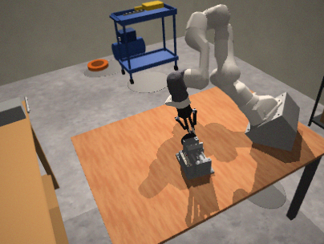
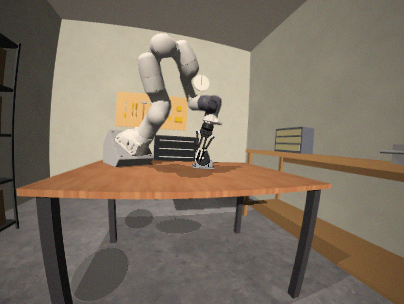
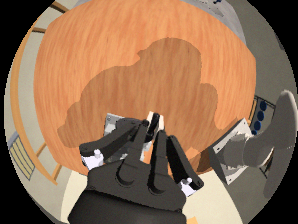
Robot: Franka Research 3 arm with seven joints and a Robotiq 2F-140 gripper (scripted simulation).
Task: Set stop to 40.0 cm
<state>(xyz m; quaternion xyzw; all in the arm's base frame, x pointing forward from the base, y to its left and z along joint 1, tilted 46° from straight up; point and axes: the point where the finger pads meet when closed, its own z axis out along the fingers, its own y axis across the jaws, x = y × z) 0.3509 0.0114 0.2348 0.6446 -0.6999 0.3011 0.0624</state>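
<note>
Right now the handwheel is 10 mm ahead of my hand, 20 mm to the left of it and 20 mm below it.
</note>
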